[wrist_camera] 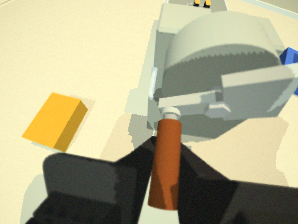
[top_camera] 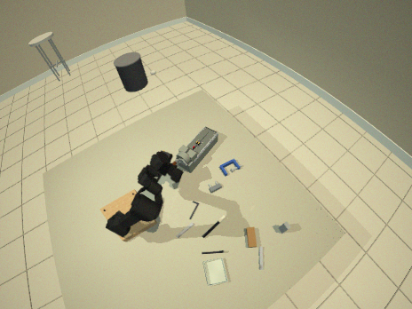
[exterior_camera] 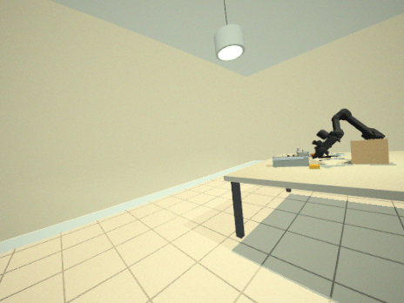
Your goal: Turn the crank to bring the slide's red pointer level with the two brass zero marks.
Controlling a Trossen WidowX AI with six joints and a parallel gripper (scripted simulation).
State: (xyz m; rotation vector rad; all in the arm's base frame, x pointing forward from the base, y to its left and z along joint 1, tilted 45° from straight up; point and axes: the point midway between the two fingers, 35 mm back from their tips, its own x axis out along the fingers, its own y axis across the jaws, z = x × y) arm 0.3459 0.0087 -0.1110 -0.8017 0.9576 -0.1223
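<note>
My gripper tip is 130 mm short of the red pointer, 10 mm to the right of it and 30 mm below it. The rest, counted from my gripper tip: grey clamp 90 mm ahead, 210 mm to the right, 40 mm below; then brown crank handle 20 mm behind, 20 mm above; then orange block 20 mm behind, 120 mm to the left, 40 mm below.
</note>
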